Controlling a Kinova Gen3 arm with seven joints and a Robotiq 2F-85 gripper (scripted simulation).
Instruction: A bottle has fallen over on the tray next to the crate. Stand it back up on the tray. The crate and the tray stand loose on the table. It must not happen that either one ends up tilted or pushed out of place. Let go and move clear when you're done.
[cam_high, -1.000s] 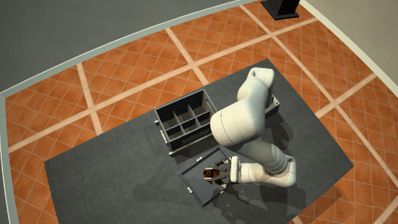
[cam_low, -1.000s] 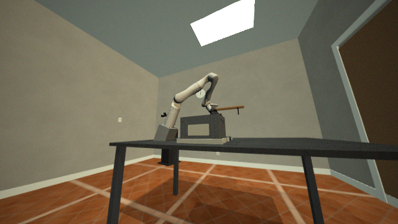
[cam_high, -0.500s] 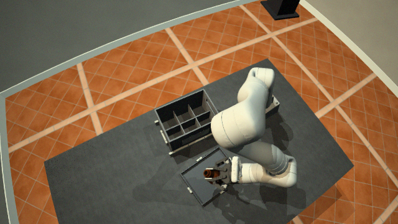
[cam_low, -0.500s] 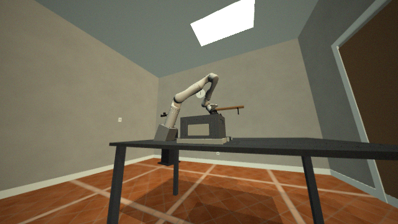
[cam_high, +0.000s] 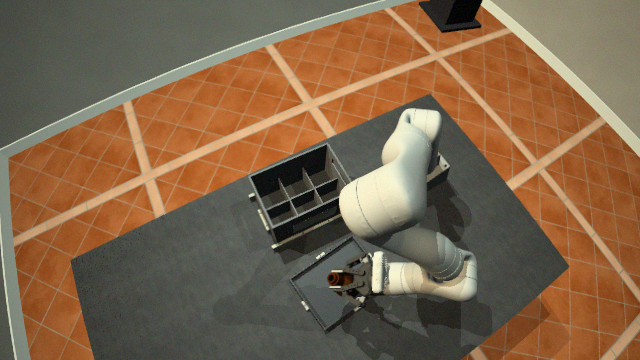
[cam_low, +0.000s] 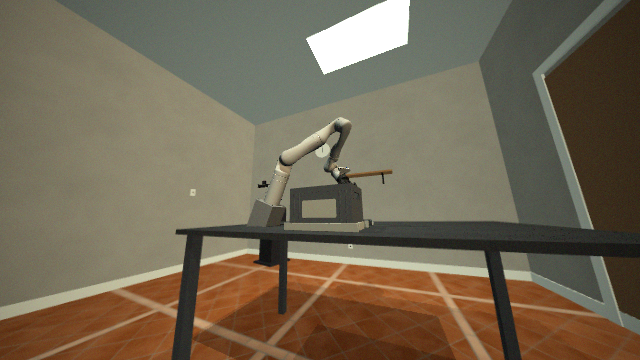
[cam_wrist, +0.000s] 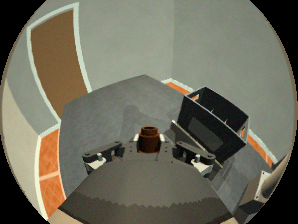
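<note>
Right now my hand is 4 cm above the brown bottle, 3 cm past it and 1 cm to the right of it. Also, from my hand: dark crate: 31 cm to the right, 12 cm below; dark tray: 19 cm below, 3 cm behind, 2 cm to the right.
</note>
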